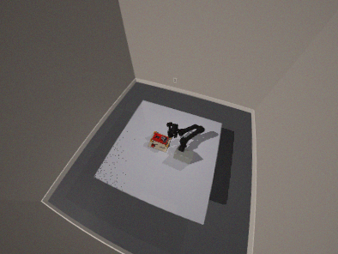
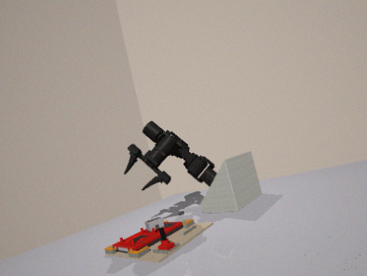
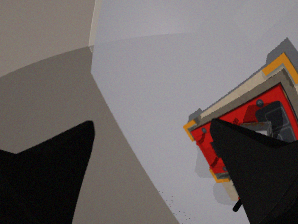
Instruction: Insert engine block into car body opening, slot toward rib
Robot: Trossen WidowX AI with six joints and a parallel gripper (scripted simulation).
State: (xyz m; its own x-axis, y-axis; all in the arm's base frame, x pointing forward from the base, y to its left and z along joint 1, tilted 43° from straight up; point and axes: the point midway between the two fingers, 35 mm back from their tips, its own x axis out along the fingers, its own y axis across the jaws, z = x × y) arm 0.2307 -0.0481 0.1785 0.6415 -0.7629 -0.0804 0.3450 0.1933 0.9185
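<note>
My gripper tip is now 2 cm short of the engine block, 9 cm to the right of it and 15 cm above it.
</note>
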